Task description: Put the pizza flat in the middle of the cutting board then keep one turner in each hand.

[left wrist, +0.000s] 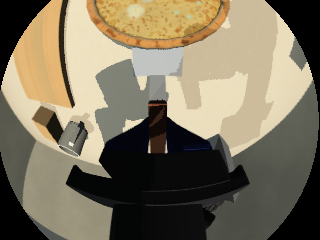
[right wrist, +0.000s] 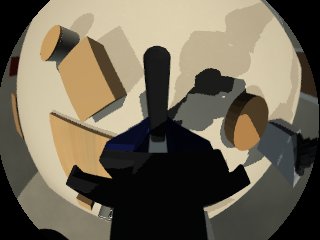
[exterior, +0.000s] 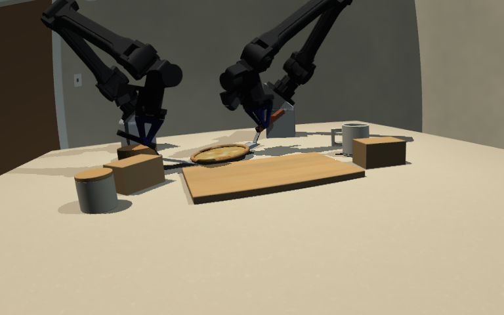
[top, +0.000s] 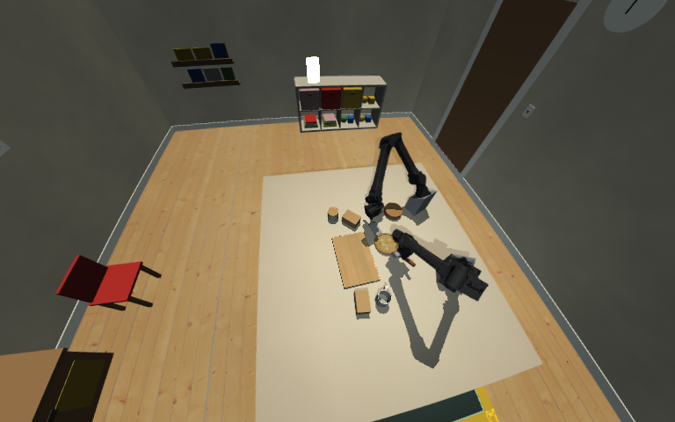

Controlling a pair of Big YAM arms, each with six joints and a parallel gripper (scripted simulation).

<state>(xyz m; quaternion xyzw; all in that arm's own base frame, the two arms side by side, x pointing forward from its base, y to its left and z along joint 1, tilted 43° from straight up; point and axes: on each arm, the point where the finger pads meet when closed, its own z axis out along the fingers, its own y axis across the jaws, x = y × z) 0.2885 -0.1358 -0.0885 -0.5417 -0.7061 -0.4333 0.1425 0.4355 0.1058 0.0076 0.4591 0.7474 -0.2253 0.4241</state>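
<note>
My left hand is 150 mm to the left of the pizza, 60 mm short of it and 60 mm above it. From my left hand the other things lie so: cutting board 310 mm ahead, 70 mm to the right, 70 mm below; black-handled turner 350 mm to the right, 140 mm ahead, 10 mm below; brown-handled turner 30 mm to the right, 30 mm below, 10 mm ahead.
Right now the black-handled turner is 1 cm to the left of my right hand and 1 cm below it. From my right hand the other things lie so: pizza 20 cm to the left, 8 cm behind, 7 cm below; then cutting board 28 cm to the left, 17 cm ahead, 7 cm below; then lidded canister 27 cm ahead, 8 cm to the right, 5 cm below.
</note>
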